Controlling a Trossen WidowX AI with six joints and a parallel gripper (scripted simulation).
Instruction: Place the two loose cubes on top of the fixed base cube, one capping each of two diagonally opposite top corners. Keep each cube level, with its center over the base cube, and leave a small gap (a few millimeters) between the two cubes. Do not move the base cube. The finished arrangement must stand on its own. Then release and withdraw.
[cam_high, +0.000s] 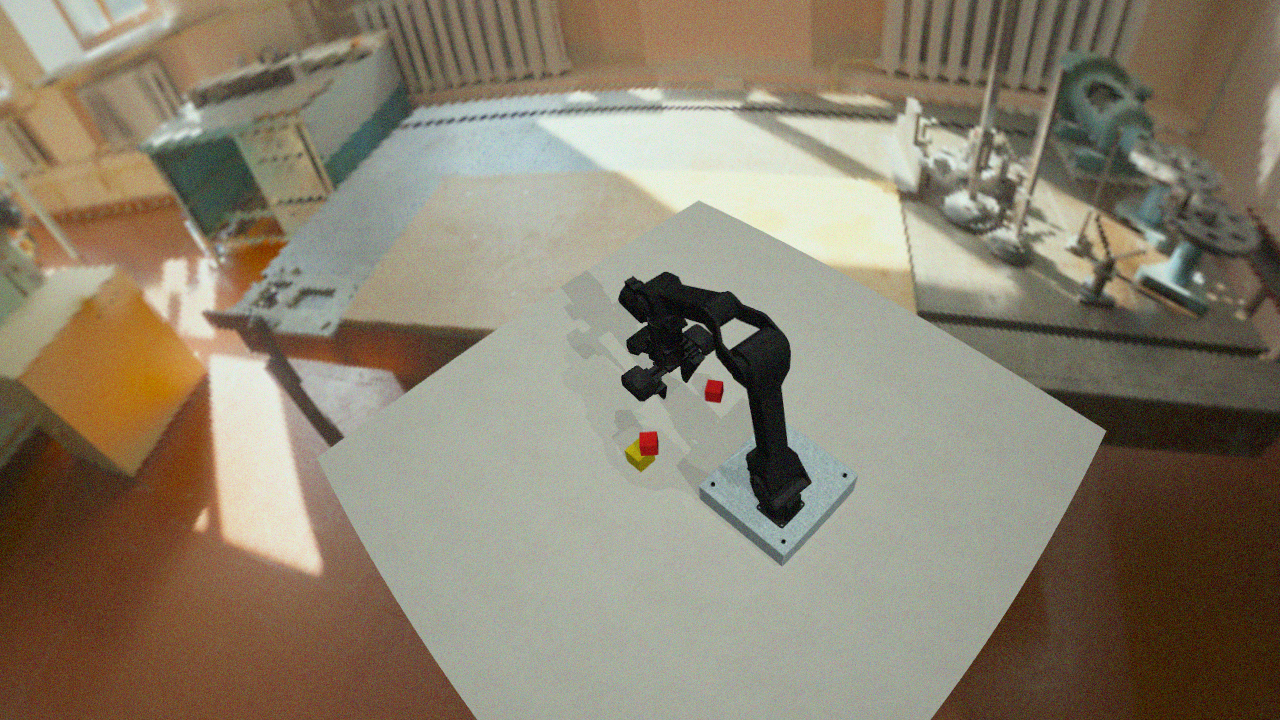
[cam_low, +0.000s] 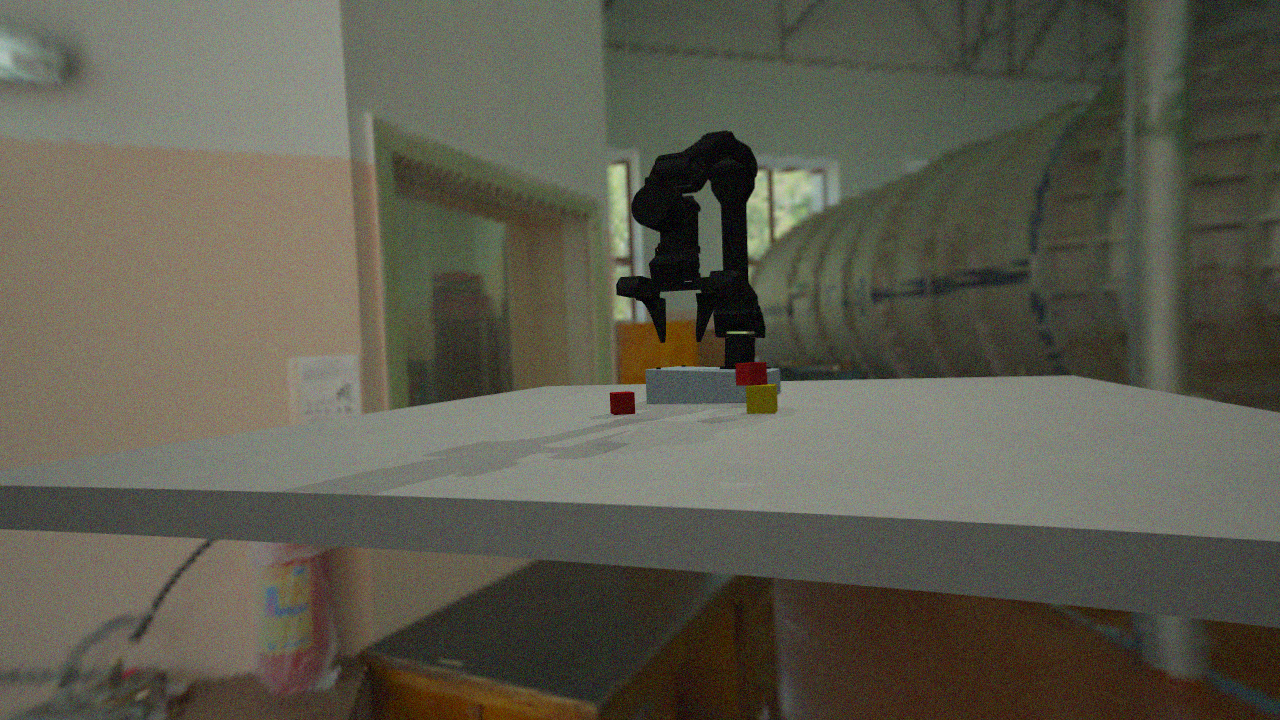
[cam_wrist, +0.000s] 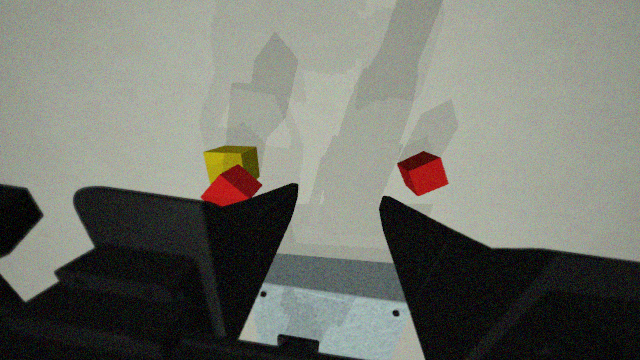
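Now: the yellow base cube 1 cm behind my gripper tip, 12 cm to the left of it and 9 cm below it.
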